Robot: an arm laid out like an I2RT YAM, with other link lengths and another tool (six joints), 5 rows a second.
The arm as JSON. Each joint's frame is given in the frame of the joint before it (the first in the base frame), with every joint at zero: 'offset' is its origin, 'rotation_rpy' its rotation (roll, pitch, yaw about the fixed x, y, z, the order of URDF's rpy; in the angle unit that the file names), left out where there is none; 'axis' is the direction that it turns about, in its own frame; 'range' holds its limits. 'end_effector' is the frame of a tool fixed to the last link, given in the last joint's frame.
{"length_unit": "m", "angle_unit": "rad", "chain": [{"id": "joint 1", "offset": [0.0, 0.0, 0.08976], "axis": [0.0, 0.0, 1.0], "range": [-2.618, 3.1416]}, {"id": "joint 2", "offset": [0.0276, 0.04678, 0.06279], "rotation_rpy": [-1.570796, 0.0, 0.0], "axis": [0.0, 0.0, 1.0], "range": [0.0, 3.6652]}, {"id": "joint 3", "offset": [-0.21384, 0.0, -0.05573], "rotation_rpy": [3.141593, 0.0, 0.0], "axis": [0.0, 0.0, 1.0], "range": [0.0, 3.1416]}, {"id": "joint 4", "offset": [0.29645, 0.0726, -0.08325], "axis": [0.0, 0.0, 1.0], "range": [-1.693, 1.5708]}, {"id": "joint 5", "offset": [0.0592, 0.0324, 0.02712], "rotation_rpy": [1.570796, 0.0, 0.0], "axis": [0.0, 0.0, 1.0], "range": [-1.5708, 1.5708]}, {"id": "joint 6", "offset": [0.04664, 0.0, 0.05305], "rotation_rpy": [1.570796, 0.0, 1.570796], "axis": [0.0, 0.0, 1.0], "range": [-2.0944, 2.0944]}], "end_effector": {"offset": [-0.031, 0.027, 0.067], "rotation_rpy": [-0.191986, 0.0, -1.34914]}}
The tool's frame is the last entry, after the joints.
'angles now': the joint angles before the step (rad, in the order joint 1, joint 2, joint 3, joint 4, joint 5, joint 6). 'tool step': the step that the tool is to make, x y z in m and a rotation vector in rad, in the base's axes. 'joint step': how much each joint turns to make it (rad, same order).
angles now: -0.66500, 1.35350, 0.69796, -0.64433, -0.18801, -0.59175
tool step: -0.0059, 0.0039, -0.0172, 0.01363, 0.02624, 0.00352
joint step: 0.00040, 0.03580, -0.03336, 0.03927, 0.00449, -0.00448
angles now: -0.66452, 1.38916, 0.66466, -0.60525, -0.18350, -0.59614
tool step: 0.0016, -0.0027, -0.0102, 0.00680, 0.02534, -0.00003
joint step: 0.00021, 0.06726, 0.02037, 0.02237, 0.01006, -0.00213
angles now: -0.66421, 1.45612, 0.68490, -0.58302, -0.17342, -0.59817
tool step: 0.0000, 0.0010, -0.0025, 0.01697, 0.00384, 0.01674
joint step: -0.00083, 0.02167, 0.00770, -0.00224, -0.01439, -0.01516
